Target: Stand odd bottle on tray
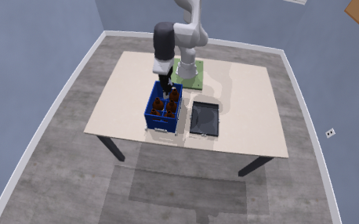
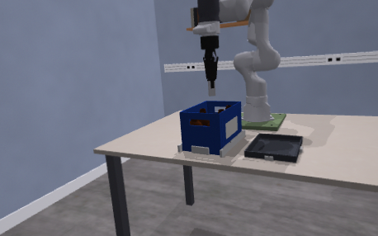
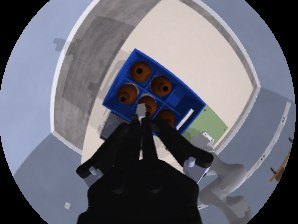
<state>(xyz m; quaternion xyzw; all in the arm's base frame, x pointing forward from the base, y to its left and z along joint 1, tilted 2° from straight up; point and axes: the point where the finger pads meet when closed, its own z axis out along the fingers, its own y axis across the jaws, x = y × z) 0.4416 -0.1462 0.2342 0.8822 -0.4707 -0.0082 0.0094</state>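
My hand is 4 cm past the blue crate, 1 cm to the left of it and 18 cm above it. From my hand the other things lie so: dark tray (26 cm to the left, 25 cm below); bottle (12 cm behind, 5 cm to the left, 18 cm below).
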